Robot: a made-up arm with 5 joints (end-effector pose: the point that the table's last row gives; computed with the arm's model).
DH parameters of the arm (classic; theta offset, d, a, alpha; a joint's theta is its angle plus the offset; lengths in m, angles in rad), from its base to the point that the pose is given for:
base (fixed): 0 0.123 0 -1.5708
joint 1: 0 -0.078 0.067 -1.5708
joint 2: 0 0.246 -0.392 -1.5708
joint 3: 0 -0.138 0.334 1.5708
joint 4: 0 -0.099 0.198 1.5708
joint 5: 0 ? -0.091 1.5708
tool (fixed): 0 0.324 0 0
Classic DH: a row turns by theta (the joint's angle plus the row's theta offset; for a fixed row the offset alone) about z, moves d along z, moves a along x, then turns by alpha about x.
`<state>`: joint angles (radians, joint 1 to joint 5).
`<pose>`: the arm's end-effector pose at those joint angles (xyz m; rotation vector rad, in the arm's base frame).
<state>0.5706 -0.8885 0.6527 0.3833 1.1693</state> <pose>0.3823 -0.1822 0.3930 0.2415 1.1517 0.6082</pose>
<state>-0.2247 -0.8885 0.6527 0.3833 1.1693</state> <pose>0.0748 -0.1822 0.5850 -0.0122 0.3836 0.6212</pose>
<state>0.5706 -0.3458 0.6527 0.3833 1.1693</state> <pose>0.3238 -0.2235 0.4306 0.2420 1.1220 0.0354</pose>
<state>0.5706 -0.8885 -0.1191 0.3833 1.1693</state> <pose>0.3297 0.1022 -0.1168 -0.2502 1.7939 0.5314</pose>
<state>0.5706 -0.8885 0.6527 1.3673 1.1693</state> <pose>0.1980 -0.5536 0.2156 0.7645 1.3701 -0.2880</pose>
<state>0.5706 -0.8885 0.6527 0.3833 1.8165</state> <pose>0.4301 -0.0628 0.2220 0.0386 1.7727 0.7098</pose>
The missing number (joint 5, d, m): -0.125
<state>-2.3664 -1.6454 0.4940 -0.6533 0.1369</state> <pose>-0.2317 -0.2172 -0.1908 2.4955 1.4000 -1.2052</pose>
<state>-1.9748 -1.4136 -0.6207 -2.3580 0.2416</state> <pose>0.1624 0.0738 -0.1035 -2.3266 1.2467 1.6429</pose>
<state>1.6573 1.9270 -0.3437 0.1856 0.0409</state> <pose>0.0103 -0.2215 0.1160 -1.4519 1.1968 -1.8828</pose>
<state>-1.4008 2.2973 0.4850 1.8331 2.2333</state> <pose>0.2352 0.3650 0.1135 -2.2062 1.0478 -0.4053</pose>
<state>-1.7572 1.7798 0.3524 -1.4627 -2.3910</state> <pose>0.2306 -0.2219 0.3782 0.5284 2.1056 0.2292</pose>
